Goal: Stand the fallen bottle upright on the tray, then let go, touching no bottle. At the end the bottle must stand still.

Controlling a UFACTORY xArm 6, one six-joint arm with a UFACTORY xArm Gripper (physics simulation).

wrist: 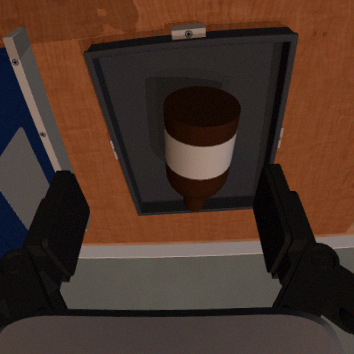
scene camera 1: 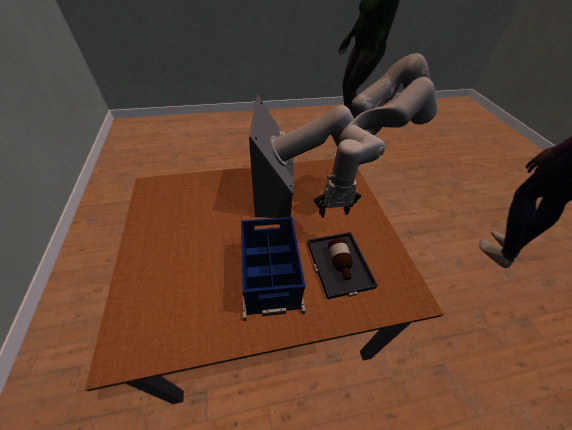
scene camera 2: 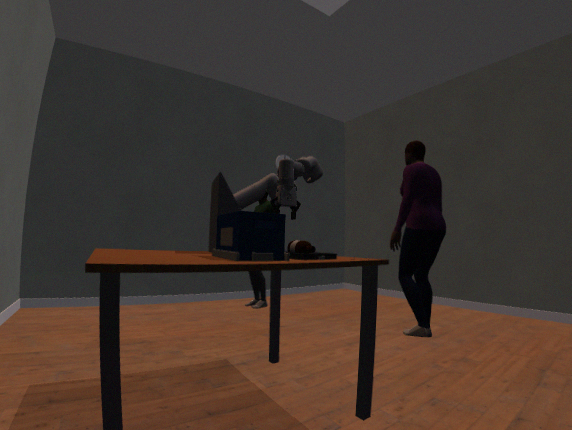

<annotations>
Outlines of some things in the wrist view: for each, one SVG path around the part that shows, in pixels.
The gripper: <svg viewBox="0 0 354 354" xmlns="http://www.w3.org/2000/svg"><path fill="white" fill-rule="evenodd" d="M354 273L339 264L338 255L330 246L315 241L297 192L289 190L280 164L268 163L265 167L261 168L252 209L266 270L271 272L272 278L278 278L279 283L282 285L271 307L150 310L67 308L58 287L60 281L69 282L70 276L74 274L89 216L89 206L74 173L71 173L70 170L56 170L45 196L39 202L21 248L11 249L0 257L0 354L345 354L336 332L320 315L322 314L342 330L354 335Z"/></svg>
A brown bottle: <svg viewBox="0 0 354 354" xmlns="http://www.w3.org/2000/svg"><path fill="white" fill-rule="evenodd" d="M210 86L182 87L169 93L163 101L166 177L171 187L183 196L184 206L190 211L200 210L205 203L205 198L215 194L225 183L241 109L239 101L232 94Z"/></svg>
</annotations>
